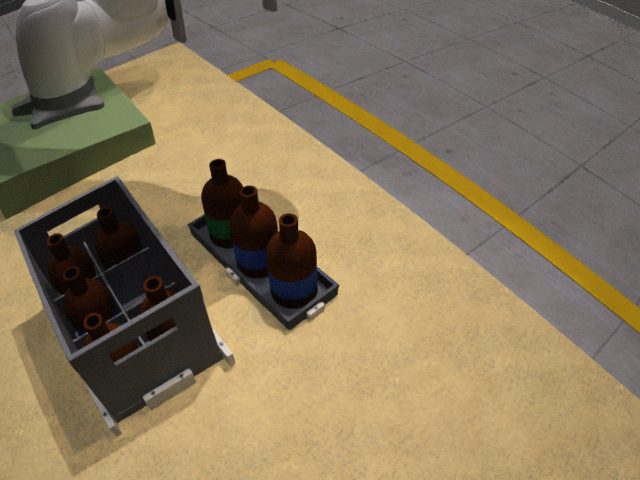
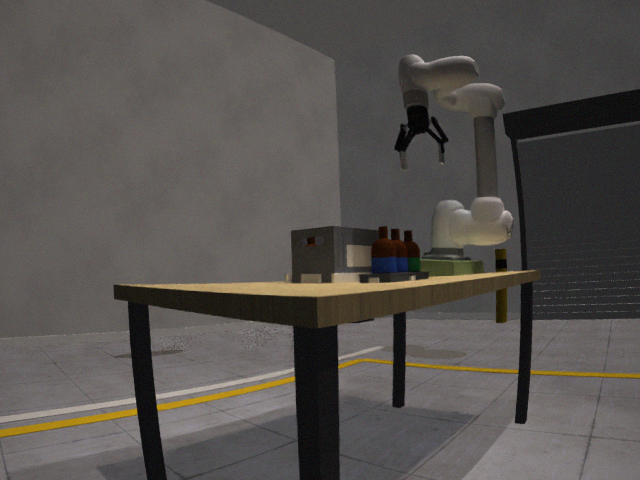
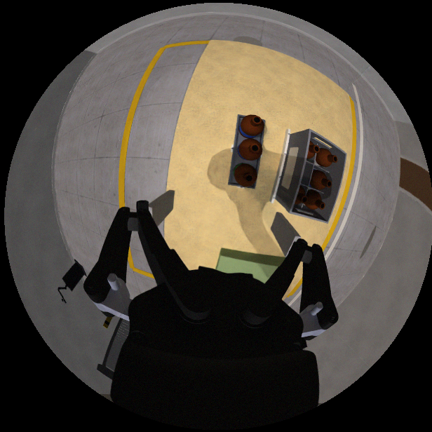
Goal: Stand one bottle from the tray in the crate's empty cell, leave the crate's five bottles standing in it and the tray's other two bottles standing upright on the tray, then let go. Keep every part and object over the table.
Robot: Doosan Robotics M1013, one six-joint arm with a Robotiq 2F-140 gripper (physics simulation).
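Where they show: gripper, fingertip midpoint: (image 1: 226, 23) (image 2: 423, 166); arm's base, link origin: (image 1: 64, 102) (image 2: 446, 259).
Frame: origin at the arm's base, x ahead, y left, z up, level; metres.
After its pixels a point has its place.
The grey crate (image 1: 170, 361) @(x 0.802, y 0.020, z -0.005 m) (image 2: 315, 263) @(x 0.803, y 0.015, z -0.008 m) (image 3: 301, 145) holds five brown bottles. Its empty cell (image 1: 131, 281) @(x 0.623, y 0.013, z -0.022 m) is the middle one of the row facing the tray. The dark tray (image 1: 261, 297) @(x 0.737, y 0.187, z -0.046 m) (image 2: 392, 276) @(x 0.765, y 0.297, z -0.054 m) (image 3: 232, 162) bears three upright brown bottles in a row: a green-labelled one (image 1: 222, 201) @(x 0.598, y 0.195, z 0.038 m) (image 2: 413, 253) @(x 0.586, y 0.239, z 0.014 m) (image 3: 245, 175) at the end towards the arm's base, a blue-labelled one (image 1: 253, 227) @(x 0.681, y 0.212, z 0.043 m) (image 3: 248, 149) in the middle and another blue-labelled one (image 1: 292, 258) @(x 0.763, y 0.232, z 0.043 m) (image 2: 383, 253) @(x 0.765, y 0.267, z 0.011 m) (image 3: 250, 125) at the far end. My gripper (image 2: 422, 165) @(x 0.535, y 0.262, z 0.302 m) (image 3: 224, 209) is open and empty, high above the table and the bottles.
The arm's base stands on a green block (image 1: 77, 160) @(x 0.242, y -0.008, z -0.020 m) (image 2: 452, 267) @(x 0.219, y 0.164, z -0.036 m) (image 3: 247, 264) at one end of the table (image 1: 413, 361) @(x 0.939, y 0.329, z -0.071 m) (image 2: 232, 289) @(x 1.228, y 0.245, z -0.071 m) (image 3: 200, 225). Pale stops (image 1: 169, 388) @(x 0.817, y 0.002, z -0.045 m) sit against the crate's foot. The tray lies between the crate and the table's long edge.
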